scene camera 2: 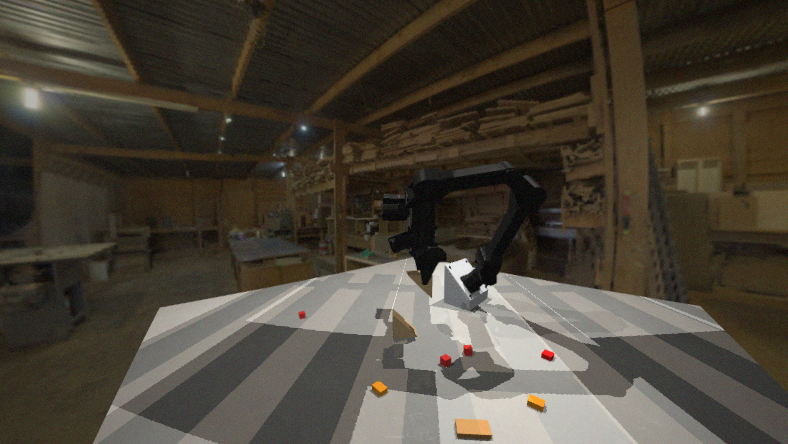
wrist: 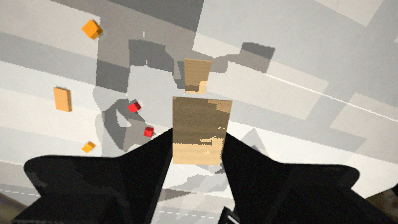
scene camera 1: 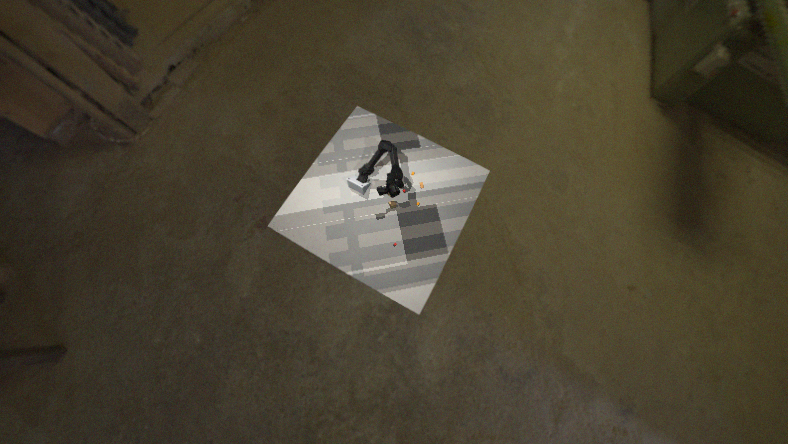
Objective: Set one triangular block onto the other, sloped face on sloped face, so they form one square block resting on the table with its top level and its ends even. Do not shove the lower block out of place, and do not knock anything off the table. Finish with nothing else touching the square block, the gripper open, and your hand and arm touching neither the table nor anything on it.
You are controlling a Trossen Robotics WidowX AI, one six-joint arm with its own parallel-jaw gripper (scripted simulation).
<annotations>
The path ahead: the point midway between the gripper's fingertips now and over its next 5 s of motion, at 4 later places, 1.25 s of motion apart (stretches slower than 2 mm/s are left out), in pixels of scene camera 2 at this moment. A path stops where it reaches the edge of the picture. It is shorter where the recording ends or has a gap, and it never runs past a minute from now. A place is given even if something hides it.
My gripper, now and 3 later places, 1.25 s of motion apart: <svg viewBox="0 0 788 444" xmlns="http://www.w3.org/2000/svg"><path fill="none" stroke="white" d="M422 281L413 311L410 318L407 296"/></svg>
</annotations>
